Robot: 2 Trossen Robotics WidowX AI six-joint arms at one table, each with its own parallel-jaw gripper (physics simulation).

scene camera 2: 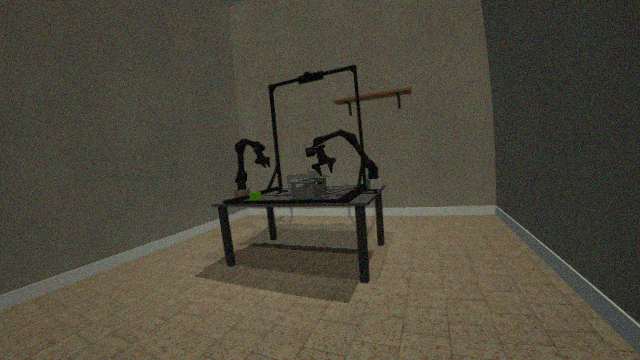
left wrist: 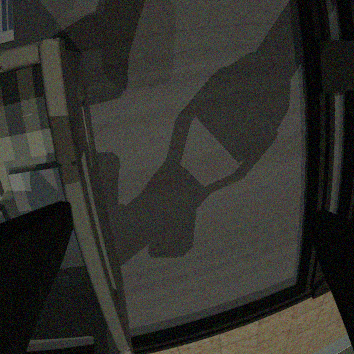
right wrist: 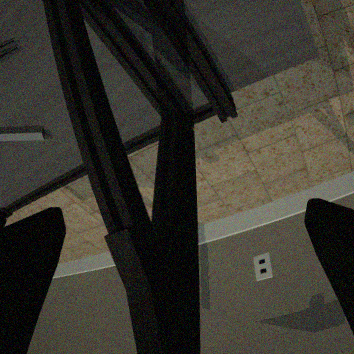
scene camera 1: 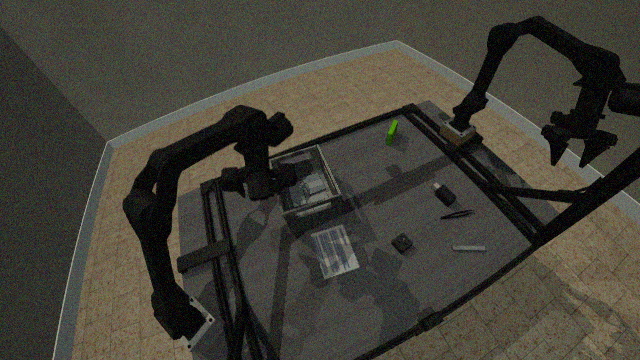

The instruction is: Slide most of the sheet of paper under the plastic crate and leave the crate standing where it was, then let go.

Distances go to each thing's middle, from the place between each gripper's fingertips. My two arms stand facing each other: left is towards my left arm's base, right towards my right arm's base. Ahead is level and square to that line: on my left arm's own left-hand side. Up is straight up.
My right gripper is now 56 cm to the right of the sheet of paper point(scene camera 1: 335, 254), 33 cm short of it and 23 cm above it.
Right now my left hand is 200 mm past the sheet of paper, 150 mm above it and 90 mm to the left of it.
